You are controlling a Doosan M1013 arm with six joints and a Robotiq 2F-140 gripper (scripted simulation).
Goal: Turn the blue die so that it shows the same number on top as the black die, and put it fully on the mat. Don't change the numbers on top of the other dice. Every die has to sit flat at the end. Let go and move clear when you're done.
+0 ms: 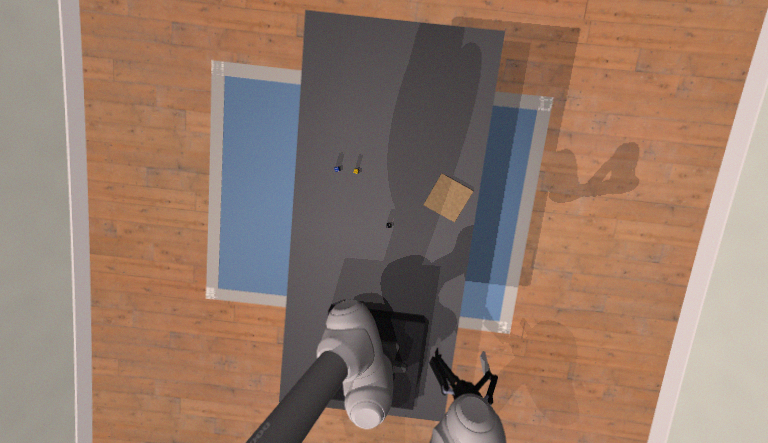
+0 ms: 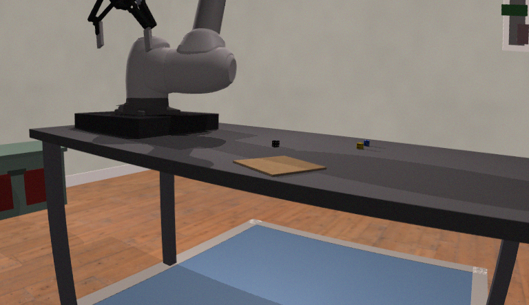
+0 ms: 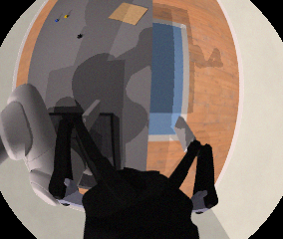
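The black die lies 30 cm ahead of my hand, 29 cm to the left of it and 26 cm below it. Also, from my hand: yellow die 48 cm ahead, 45 cm to the left, 26 cm below; blue die 53 cm to the left, 47 cm ahead, 26 cm below; tan mat 44 cm ahead, 26 cm below, 9 cm to the left.
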